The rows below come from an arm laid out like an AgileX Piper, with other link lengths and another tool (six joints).
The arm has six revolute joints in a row. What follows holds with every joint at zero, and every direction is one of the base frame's. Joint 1 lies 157.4 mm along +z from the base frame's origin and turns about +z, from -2.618 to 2.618 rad. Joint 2 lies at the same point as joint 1 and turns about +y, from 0 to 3.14 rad. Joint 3 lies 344.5 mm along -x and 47.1 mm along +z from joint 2 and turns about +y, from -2.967 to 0 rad. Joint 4 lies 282.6 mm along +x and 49.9 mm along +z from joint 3 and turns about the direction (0.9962, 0, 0.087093), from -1.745 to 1.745 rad. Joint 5 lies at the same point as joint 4 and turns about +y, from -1.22 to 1.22 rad. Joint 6 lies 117.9 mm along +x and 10.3 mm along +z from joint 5 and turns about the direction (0.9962, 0, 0.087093), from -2.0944 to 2.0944 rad. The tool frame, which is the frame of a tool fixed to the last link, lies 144.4 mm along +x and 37 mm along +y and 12.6 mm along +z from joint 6; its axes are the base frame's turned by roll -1.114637, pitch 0.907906 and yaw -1.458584 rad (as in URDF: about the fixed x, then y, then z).
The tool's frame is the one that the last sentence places.
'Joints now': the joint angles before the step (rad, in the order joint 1, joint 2, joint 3, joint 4, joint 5, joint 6). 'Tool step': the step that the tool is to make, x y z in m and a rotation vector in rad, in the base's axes. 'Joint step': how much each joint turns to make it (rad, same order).
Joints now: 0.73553, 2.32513, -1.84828, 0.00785, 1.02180, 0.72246
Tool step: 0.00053, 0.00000, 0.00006, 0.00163, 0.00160, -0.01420
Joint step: 0.00000, 0.00000, -0.00001, 0.00000, 0.00000, 0.01438
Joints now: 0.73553, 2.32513, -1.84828, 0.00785, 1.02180, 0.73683
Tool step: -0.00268, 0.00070, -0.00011, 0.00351, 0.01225, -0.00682
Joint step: -0.00001, -0.00001, 0.00001, 0.01121, 0.00670, 0.00267
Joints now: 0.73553, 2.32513, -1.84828, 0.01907, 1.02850, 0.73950
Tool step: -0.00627, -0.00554, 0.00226, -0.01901, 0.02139, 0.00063
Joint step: -0.00001, -0.00736, 0.00000, 0.00000, 0.03598, 0.00000
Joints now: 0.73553, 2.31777, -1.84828, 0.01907, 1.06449, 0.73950
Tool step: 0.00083, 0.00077, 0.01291, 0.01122, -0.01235, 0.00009
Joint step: 0.00000, -0.02200, 0.00002, -0.00001, 0.00530, 0.00001
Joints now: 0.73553, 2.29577, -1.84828, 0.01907, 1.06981, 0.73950
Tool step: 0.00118, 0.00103, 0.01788, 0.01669, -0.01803, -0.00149
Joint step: 0.00000, -0.03027, 0.00000, 0.00000, 0.00567, 0.00161
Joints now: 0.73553, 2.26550, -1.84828, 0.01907, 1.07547, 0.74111
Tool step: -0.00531, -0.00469, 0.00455, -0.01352, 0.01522, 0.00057
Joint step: 0.00000, -0.01102, 0.00004, 0.00000, 0.03134, 0.00000
